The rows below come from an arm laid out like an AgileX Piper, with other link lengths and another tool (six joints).
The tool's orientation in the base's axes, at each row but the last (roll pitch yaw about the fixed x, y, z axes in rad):
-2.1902, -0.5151, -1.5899
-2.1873, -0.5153, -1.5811
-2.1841, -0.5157, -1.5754
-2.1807, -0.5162, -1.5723
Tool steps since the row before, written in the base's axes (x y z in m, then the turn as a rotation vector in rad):
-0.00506, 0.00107, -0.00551, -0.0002, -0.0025, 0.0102
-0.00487, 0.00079, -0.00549, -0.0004, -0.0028, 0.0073
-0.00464, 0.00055, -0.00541, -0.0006, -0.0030, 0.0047
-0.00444, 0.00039, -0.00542, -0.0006, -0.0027, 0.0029
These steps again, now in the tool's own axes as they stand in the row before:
-0.00356, 0.00646, -0.00163, 0.0072, -0.0061, -0.0046
-0.00335, 0.00642, -0.00143, 0.0060, -0.0038, -0.0032
-0.00313, 0.00631, -0.00124, 0.0049, -0.0018, -0.0020
-0.00301, 0.00625, -0.00105, 0.0038, -0.0006, -0.0012

